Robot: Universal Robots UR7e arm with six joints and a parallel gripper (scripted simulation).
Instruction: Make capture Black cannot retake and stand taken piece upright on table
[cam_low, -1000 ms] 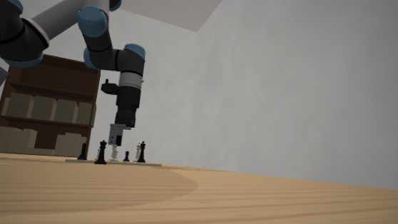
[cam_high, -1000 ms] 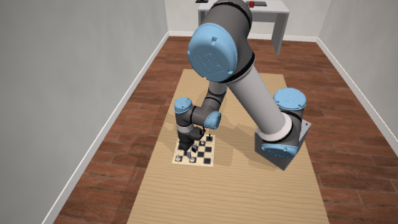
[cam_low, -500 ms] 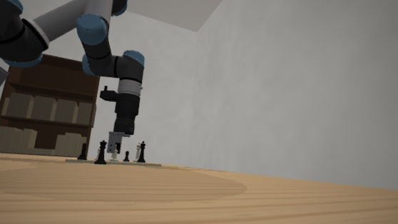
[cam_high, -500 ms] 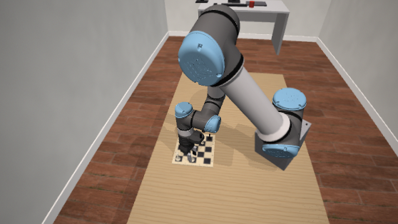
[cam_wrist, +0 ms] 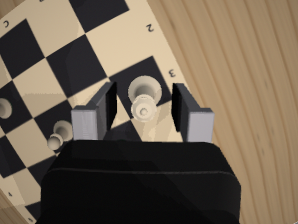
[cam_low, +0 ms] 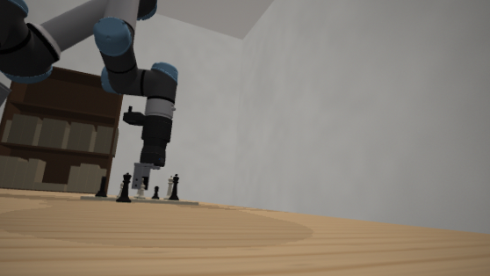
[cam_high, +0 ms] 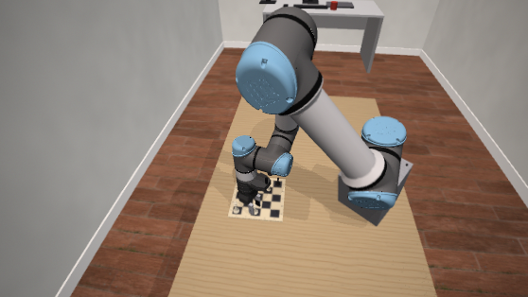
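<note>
Now: hand 4 cm to the left of the black pawn, 3 cm short of it and 3 cm above it. Also, from my hand: chessboard: 8 cm to the right, 4 cm below, 1 cm behind.
</note>
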